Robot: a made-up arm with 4 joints.
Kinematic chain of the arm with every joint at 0, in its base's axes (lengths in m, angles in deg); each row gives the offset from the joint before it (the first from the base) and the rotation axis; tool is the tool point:
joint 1: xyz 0 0 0.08 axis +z
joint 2: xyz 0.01 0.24 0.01 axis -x
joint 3: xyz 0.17 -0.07 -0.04 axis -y
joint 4: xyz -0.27 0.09 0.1 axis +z
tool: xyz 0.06 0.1 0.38
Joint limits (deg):
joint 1: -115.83..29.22
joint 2: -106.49..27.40
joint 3: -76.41..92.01
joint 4: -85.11..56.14
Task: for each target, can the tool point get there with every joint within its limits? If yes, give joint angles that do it. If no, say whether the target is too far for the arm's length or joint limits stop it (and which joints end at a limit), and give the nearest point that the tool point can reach.
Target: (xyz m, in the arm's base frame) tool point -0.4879 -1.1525 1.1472
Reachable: no: too far | nearest point -0.0929 -0.5899 0.4879 | short by 0.952 m
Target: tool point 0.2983 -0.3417 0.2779
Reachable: yes | joints -23.94 -83.17 -52.99 22.35
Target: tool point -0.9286 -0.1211 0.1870
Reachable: no: joint limits stop it (at a limit: joint 1, joint 4) | nearest point -0.5117 0.1022 0.1792 | short by 0.473 m
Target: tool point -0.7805 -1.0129 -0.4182
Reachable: no: too far | nearest point -0.2422 -0.5579 -0.0062 | short by 0.816 m
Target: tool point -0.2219 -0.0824 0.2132
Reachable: yes | joints -82.79 -89.95 -10.25 2.81
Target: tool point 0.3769 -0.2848 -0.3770
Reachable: no: joint limits stop it (at a limit: joint 2, joint 4) | nearest point 0.3345 -0.2528 -0.0599 | short by 0.321 m
